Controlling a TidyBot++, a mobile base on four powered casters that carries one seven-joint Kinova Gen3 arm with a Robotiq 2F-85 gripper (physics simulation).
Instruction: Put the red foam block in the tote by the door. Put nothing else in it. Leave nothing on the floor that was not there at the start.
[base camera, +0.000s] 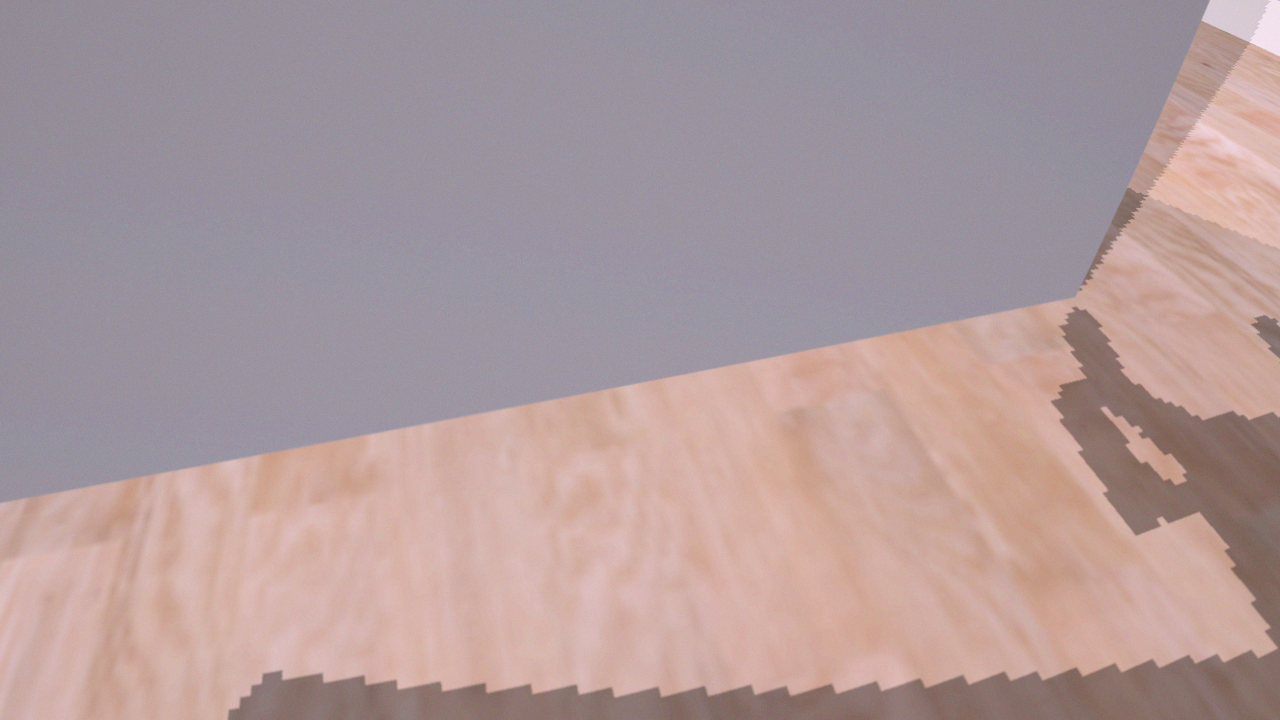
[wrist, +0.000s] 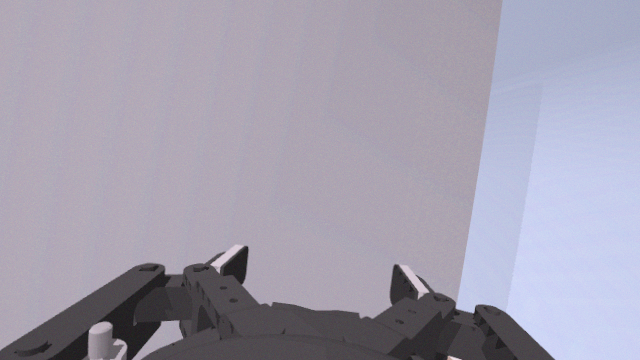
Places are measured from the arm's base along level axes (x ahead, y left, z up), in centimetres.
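Where they show: gripper, between the fingertips: (wrist: 318, 271).
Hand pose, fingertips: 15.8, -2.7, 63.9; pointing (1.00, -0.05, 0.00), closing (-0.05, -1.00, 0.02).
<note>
After its pixels a point has its place, as x, y, z.
My gripper (wrist: 318, 271) {15.8, -2.7, 63.9} is open, with nothing between its fingers, in the lower part of the wrist view. A large grey surface stands behind the fingers. The red foam block, the tote and the door do not show in either view.
A tall grey panel (base camera: 537, 197) {43.7, 7.0, -23.6} (wrist: 280, 125) {44.1, 5.2, 76.4} stands close in front of the base, its lower edge on the wood floor (base camera: 572, 555) {31.2, 5.4, -39.7}. Its edge is at the right in the base view. A light blue wall (wrist: 580, 175) {112.9, -120.4, 84.2} shows right of it. Shadows lie on the floor at the right and bottom.
</note>
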